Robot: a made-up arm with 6 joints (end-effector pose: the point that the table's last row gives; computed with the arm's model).
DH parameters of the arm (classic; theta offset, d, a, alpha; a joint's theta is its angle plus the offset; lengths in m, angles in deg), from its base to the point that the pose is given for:
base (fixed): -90 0.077 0 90
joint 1: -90 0.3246 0.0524 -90
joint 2: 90 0.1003 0.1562 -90
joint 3: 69.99 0 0.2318 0
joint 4: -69.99 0.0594 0.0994 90
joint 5: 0 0.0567 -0.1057 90
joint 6: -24.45 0 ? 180
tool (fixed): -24.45 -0.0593 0 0
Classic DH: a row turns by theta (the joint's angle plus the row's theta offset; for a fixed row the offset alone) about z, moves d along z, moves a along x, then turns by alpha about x.
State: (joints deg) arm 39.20 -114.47 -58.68 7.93 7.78 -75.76
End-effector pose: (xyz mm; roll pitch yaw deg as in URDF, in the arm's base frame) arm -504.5 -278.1 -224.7 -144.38 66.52 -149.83
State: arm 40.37 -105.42 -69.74 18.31 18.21 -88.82
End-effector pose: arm -470.0 -329.3 -201.1 -179.19 78.02 -170.70
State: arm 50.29 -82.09 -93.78 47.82 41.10 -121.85
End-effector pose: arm -377.1 -457.6 -42.4 91.16 66.37 137.94
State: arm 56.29 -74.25 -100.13 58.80 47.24 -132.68
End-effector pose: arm -343.2 -488.5 43.3 90.74 59.51 150.39
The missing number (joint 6, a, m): 0.0896
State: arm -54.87 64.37 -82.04 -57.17 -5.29 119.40
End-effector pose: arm -203.7 -198.4 185.1 -76.70 -45.12 100.36
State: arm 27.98 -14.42 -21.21 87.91 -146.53 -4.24
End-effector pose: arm 51.8 123.0 -12.5 178.89 2.20 -121.45
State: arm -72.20 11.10 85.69 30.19 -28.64 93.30
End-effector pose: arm -265.8 16.7 137.1 42.75 -25.73 -4.79
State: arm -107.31 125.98 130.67 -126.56 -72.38 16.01
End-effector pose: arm -359.6 164.1 -105.2 97.24 28.52 -50.47
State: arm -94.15 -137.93 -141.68 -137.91 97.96 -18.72
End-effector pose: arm -493.0 252.4 -63.3 172.00 2.39 28.31
